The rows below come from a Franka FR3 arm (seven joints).
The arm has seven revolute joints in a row. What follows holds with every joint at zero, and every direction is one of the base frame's.
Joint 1 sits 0.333 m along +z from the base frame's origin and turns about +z.
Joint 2 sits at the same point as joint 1 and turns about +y.
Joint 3 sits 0.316 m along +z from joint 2 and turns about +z.
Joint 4 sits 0.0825 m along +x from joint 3 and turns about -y.
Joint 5 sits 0.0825 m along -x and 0.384 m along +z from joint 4 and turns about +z.
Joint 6 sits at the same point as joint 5 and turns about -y.
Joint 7 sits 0.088 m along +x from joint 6 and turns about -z.
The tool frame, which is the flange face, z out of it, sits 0.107 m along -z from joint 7; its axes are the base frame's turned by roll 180, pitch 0 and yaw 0 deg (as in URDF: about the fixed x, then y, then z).
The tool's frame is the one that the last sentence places.
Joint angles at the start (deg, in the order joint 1, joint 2, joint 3, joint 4, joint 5, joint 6, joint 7):
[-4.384 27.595 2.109 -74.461 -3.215 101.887 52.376]
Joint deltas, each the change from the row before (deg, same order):
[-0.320 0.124 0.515 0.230 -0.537 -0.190 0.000]
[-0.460 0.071 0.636 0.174 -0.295 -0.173 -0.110]
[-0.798 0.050 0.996 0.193 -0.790 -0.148 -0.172]
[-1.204 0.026 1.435 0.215 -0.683 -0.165 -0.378]
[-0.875 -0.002 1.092 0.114 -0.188 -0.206 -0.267]
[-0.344 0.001 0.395 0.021 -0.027 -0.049 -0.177]
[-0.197 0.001 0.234 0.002 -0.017 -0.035 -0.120]
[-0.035 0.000 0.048 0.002 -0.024 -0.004 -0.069]
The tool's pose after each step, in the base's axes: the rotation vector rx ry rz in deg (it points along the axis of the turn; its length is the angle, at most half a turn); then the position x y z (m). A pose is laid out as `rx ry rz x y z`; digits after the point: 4 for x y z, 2 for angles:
158.32 -80.65 1.30 0.6993 -0.0377 0.4685
158.49 -80.28 1.22 0.6995 -0.0376 0.4690
158.53 -79.60 1.45 0.6996 -0.0390 0.4700
158.95 -78.83 1.56 0.6996 -0.0409 0.4718
159.46 -78.43 1.30 0.6993 -0.0414 0.4729
159.71 -78.23 1.19 0.6992 -0.0419 0.4732
159.86 -78.08 1.09 0.6991 -0.0420 0.4733
159.92 -77.97 1.10 0.6991 -0.0420 0.4733

